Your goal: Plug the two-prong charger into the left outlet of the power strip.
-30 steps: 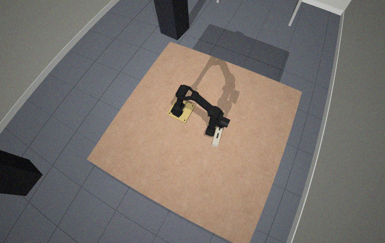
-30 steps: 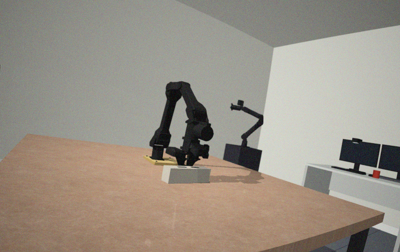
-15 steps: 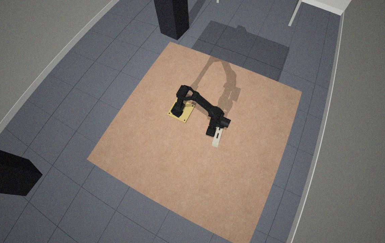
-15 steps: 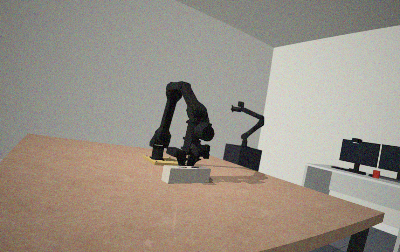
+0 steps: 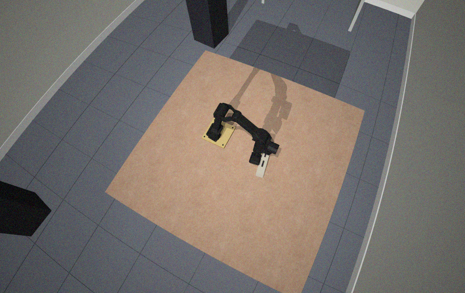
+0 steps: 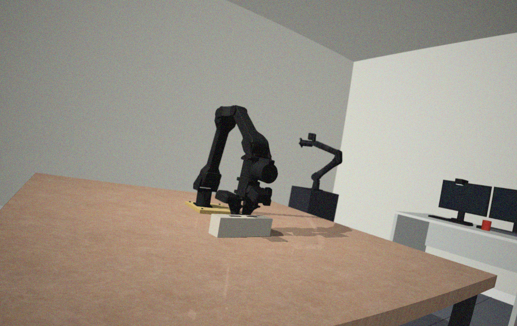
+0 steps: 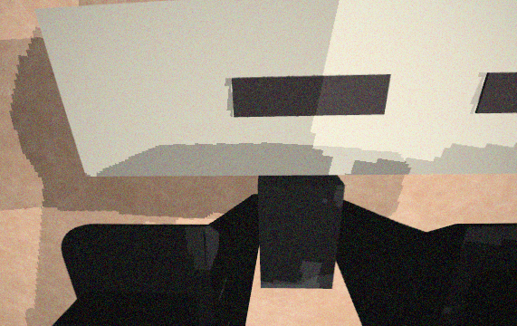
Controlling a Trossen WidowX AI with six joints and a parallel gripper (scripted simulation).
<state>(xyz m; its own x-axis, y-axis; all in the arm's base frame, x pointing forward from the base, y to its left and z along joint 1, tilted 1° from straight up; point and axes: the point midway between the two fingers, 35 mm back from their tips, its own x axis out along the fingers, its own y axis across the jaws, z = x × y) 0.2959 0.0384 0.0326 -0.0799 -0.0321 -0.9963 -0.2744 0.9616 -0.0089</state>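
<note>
My gripper tip is now 2 cm short of the charger and 1 cm below it.
</note>
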